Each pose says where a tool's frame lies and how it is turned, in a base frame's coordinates. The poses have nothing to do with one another.
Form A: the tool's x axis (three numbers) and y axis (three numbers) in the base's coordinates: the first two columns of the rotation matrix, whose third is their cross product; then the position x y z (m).
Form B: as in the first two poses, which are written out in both.
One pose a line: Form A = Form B
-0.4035, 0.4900, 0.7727, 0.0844, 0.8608, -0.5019, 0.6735, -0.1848, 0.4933 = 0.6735, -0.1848, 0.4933, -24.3, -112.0, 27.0
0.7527, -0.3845, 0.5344, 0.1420, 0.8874, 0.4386, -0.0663, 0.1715, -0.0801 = -0.0663, 0.1715, -0.0801, 22.3, -37.8, -16.9
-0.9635, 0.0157, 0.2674, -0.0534, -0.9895, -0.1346, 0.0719, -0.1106, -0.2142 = 0.0719, -0.1106, -0.2142, 23.9, -12.5, 175.9
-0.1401, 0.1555, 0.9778, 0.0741, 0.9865, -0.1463, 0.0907, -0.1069, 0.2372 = 0.0907, -0.1069, 0.2372, -9.9, -98.1, 4.1
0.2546, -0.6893, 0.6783, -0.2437, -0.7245, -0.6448, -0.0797, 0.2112, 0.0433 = -0.0797, 0.2112, 0.0433, -121.6, 48.6, -84.2
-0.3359, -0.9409, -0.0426, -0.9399, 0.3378, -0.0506, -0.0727, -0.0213, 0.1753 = -0.0727, -0.0213, 0.1753, -101.5, 144.2, -1.5
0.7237, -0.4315, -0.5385, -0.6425, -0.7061, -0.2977, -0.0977, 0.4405, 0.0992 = -0.0977, 0.4405, 0.0992, -140.7, 47.0, 34.6
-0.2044, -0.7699, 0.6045, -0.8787, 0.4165, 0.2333, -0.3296, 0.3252, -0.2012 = -0.3296, 0.3252, -0.2012, 79.8, -115.3, 12.1
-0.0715, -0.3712, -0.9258, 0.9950, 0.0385, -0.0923, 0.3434, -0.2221, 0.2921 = 0.3434, -0.2221, 0.2921, 48.5, 57.8, -79.3
